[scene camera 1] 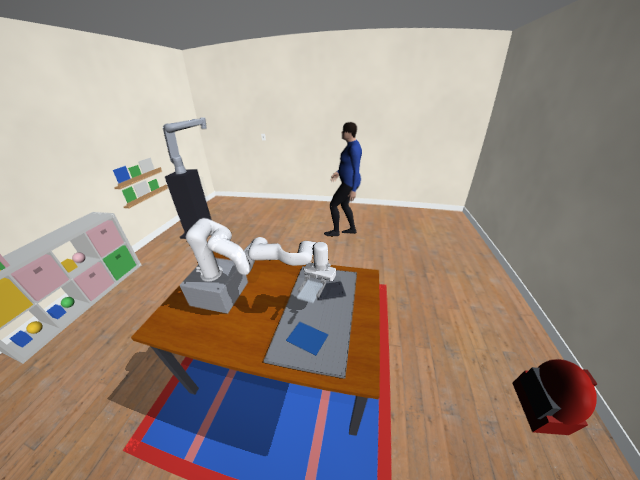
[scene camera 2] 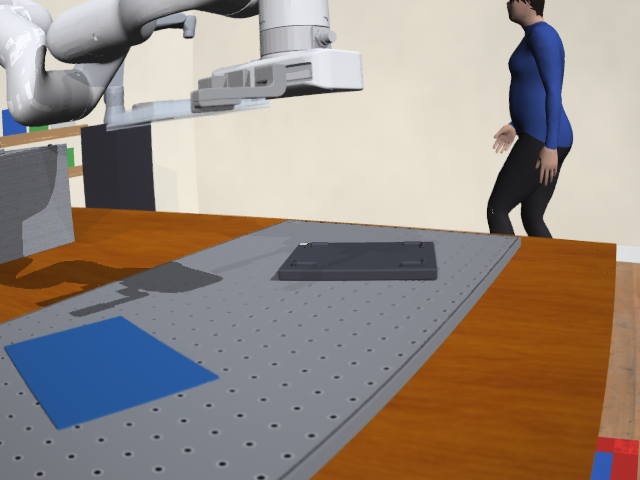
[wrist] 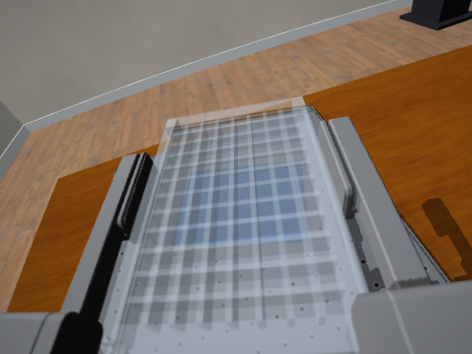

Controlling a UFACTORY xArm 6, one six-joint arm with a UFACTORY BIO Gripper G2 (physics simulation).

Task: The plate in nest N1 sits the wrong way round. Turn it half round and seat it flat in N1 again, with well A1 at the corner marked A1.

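Note:
A clear well plate (scene camera 1: 309,291) (scene camera 2: 155,111) (wrist: 240,210) hangs in the air, well above the grey board. My gripper (scene camera 1: 312,285) (wrist: 240,145) is shut on the plate's two long sides; in scene camera 2 a grey finger lies along its near side. The dark nest (scene camera 1: 331,290) (scene camera 2: 361,259) lies on the board with no plate in it. It has raised corner pieces and a small white mark at its back left corner in scene camera 2. The plate is on the robot-base side of the nest. No well lettering is readable, so I cannot tell where A1 is.
A blue square (scene camera 1: 307,338) (scene camera 2: 111,369) lies on the perforated grey board (scene camera 1: 330,320) (scene camera 2: 330,356), and shows through the plate in the wrist view. The robot base (scene camera 1: 211,289) stands on the wooden table (scene camera 1: 232,335). A person (scene camera 1: 350,165) (scene camera 2: 537,93) stands behind the table.

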